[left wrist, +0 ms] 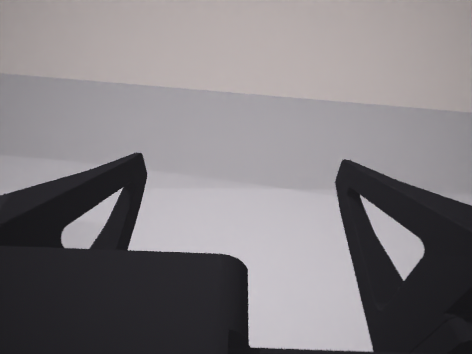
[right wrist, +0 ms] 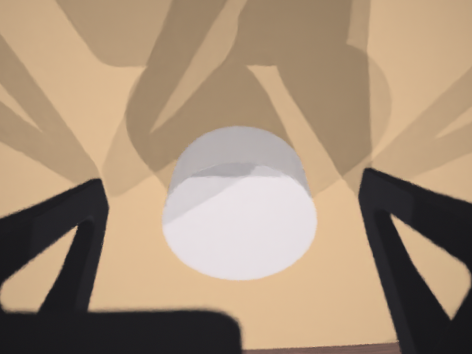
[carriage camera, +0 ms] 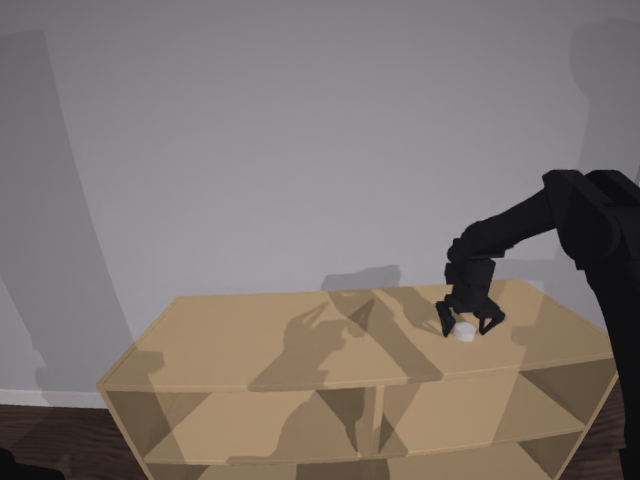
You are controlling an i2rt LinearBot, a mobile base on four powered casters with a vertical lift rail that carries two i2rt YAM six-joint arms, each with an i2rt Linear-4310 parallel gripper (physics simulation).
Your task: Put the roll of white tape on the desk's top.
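Places are measured from the left arm's base along level axes (x ahead, y left, z up), in metres.
Pixels of known places: left gripper, between the fingertips: [left wrist: 241,167]; right gripper, between the fingertips: [right wrist: 232,188] [carriage camera: 463,334].
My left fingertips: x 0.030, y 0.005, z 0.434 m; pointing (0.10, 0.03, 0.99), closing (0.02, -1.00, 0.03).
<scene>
Behind a point stands the place of what it marks.
The roll of white tape [carriage camera: 464,332] @(x 0.398, y -0.649, z 0.013 m) [right wrist: 240,225] @(x 0.417, y -0.661, z 0.013 m) is a short white cylinder standing on the top of a light wooden shelf unit [carriage camera: 206,335] @(x 0.434, y -0.002, z -0.010 m) [right wrist: 330,305] @(x 0.345, y -0.704, z -0.010 m), toward the right in the carriage view. My right gripper [carriage camera: 464,334] @(x 0.415, y -0.658, z -0.009 m) [right wrist: 232,188] @(x 0.415, y -0.658, z -0.009 m) points down over the roll and is open. Its fingers stand on either side of the roll, with a gap at each side in the right wrist view. My left gripper [left wrist: 241,167] @(x 0.030, y 0.005, z 0.434 m) is open and empty, facing pale, plain surfaces. I cannot tell from these frames whether a separate desk is present.
The shelf unit has open compartments at its front and stands against a grey wall [carriage camera: 310,155] @(x 0.707, y -0.284, z 0.424 m). Dark wooden floor [carriage camera: 46,428] @(x 0.507, y 0.938, z -0.620 m) shows at its sides. The right arm [carriage camera: 584,222] @(x 0.175, y -0.619, z 0.344 m) reaches in from the right. A black part [carriage camera: 25,467] shows at the bottom left.
</scene>
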